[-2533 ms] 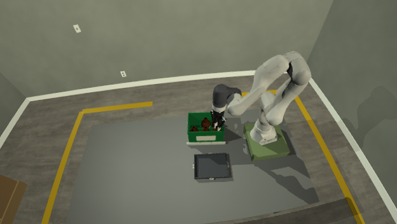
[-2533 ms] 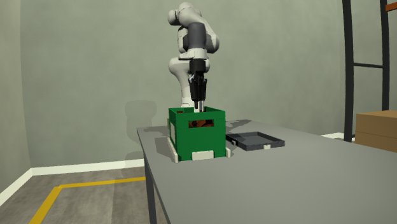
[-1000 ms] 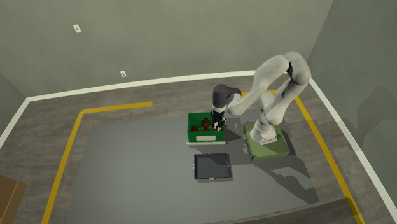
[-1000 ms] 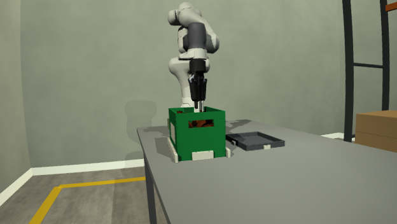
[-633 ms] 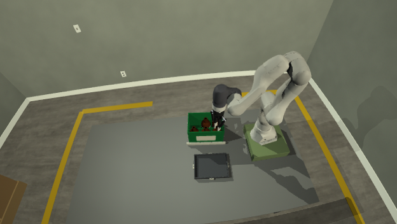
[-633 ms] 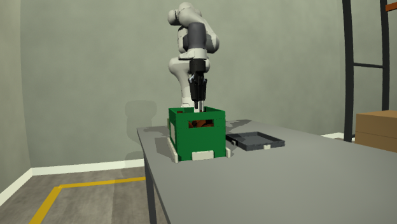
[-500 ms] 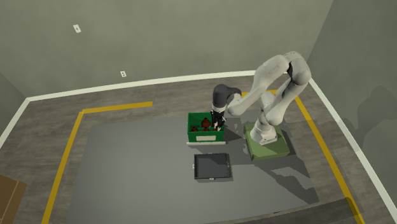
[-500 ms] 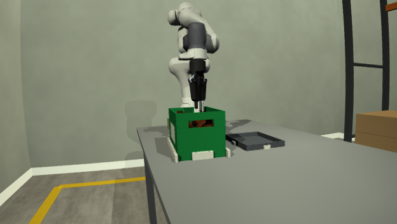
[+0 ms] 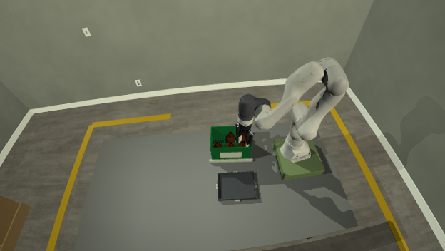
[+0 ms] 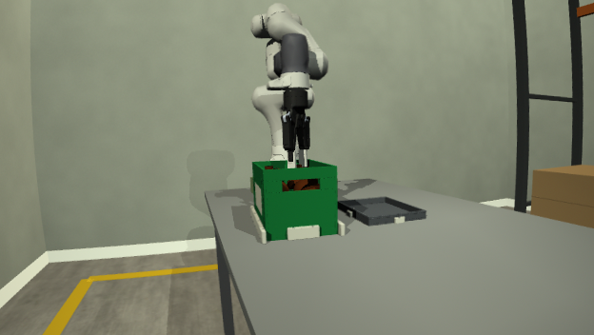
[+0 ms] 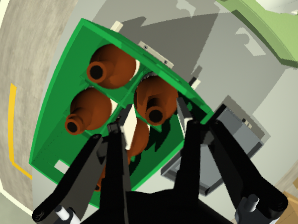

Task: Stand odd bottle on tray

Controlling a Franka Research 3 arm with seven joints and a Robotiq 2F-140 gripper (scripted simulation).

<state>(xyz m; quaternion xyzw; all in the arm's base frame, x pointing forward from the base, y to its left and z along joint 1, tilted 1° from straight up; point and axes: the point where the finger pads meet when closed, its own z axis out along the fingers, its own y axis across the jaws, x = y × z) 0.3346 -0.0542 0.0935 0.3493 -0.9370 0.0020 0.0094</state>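
Now: hand 8 cm short of the green crate, 5 cm to the left of it and 9 cm above it. Also, from my hand: dark grey tray: 7 cm ahead, 24 cm to the left, 16 cm below.
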